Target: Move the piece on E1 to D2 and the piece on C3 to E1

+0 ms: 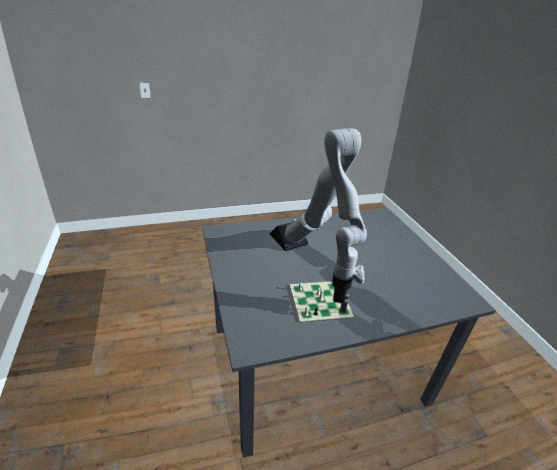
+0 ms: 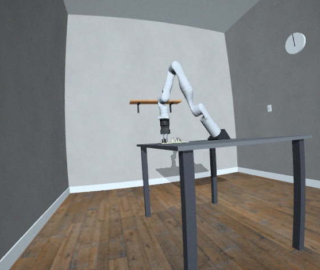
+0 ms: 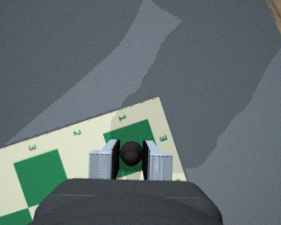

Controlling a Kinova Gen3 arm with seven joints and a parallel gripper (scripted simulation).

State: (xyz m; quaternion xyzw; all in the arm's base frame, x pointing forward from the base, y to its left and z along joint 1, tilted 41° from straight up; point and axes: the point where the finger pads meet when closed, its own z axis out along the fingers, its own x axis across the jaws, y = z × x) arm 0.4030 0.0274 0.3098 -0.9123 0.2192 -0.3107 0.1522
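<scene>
Now: hand 80 mm past the white piece and 70 mm to the left of it. Also, from my hand: chessboard 80 mm behind, 70 mm to the right, 30 mm below.
</scene>
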